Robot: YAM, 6 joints.
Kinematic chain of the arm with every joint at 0, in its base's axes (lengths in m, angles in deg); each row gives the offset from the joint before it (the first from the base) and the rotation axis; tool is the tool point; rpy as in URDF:
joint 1: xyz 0 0 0.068 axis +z
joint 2: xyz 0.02 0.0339 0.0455 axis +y
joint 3: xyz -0.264 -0.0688 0 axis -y
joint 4: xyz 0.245 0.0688 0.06 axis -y
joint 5: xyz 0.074 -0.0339 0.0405 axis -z
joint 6: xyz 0.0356 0 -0.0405 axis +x
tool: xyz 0 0 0 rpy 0 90 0
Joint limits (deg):
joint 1: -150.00..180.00
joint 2: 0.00..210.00
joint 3: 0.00..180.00
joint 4: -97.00..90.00
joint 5: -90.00..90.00
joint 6: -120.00..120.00
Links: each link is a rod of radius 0.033 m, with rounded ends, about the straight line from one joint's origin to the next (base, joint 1, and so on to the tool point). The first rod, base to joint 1, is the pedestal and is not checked.
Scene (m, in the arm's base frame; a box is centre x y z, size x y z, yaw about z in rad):
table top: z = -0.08
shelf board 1: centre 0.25 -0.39 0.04 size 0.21 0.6 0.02 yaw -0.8
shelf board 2: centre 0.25 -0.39 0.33 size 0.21 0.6 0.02 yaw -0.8
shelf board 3: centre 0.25 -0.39 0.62 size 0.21 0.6 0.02 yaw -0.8
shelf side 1: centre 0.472 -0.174 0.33 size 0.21 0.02 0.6 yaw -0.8
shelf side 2: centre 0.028 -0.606 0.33 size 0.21 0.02 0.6 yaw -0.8
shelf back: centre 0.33 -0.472 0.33 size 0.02 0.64 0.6 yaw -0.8
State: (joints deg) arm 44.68 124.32 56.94 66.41 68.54 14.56
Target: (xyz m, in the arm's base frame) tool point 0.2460 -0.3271 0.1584
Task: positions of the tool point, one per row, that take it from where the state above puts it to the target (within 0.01 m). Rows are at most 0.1 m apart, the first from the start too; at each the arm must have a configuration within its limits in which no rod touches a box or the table.
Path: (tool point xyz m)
1: 0.3461 0.1705 0.1356
2: 0.3557 0.0781 0.1429
3: 0.3416 -0.0089 0.1488
4: 0.3072 -0.0848 0.1534
5: 0.2570 -0.1452 0.1565
6: 0.1965 -0.1871 0.1582
7: 0.1317 -0.2094 0.1584
8: 0.1707 -0.2512 0.1638
9: 0.2091 -0.2907 0.1637
10: 0.2460 -0.3271 0.1584

